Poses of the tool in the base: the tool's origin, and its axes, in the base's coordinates. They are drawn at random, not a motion.
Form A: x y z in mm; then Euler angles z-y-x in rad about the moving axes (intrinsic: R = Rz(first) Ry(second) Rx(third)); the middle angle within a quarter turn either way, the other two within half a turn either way.
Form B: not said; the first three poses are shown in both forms.
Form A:
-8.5 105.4 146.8 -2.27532 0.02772 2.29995
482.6 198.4 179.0 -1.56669 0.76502 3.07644
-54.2 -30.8 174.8 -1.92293 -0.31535 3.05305
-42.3 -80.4 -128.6 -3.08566 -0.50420 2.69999
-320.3 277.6 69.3 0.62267 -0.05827 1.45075
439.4 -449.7 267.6 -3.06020 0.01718 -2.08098
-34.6 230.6 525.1 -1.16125 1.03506 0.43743
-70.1 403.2 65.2 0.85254 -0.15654 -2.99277
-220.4 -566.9 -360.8 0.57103 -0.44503 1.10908
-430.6 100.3 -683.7 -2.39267 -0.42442 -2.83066
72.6 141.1 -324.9 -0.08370 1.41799 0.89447
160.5 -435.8 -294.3 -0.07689 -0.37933 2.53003
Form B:
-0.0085 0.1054 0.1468 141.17 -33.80 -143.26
0.4826 0.1984 0.1790 89.83 -3.90 -136.18
-0.0542 -0.0308 0.1748 109.51 -10.93 164.68
-0.0423 -0.0804 -0.1286 -169.91 -27.39 -153.06
-0.3203 0.2776 0.0693 8.20 34.98 81.61
0.4394 -0.4497 0.2676 178.58 4.55 119.33
-0.0346 0.2306 0.5251 -78.24 -4.50 62.36
-0.0701 0.4032 0.0652 -49.45 -0.58 -167.66
-0.2204 -0.5669 -0.3608 36.65 18.82 64.86
-0.4306 0.1003 -0.6837 132.03 -4.52 150.49
0.0726 0.1411 -0.3249 -79.53 33.45 83.44
0.1605 -0.4358 -0.2943 16.53 14.96 141.93

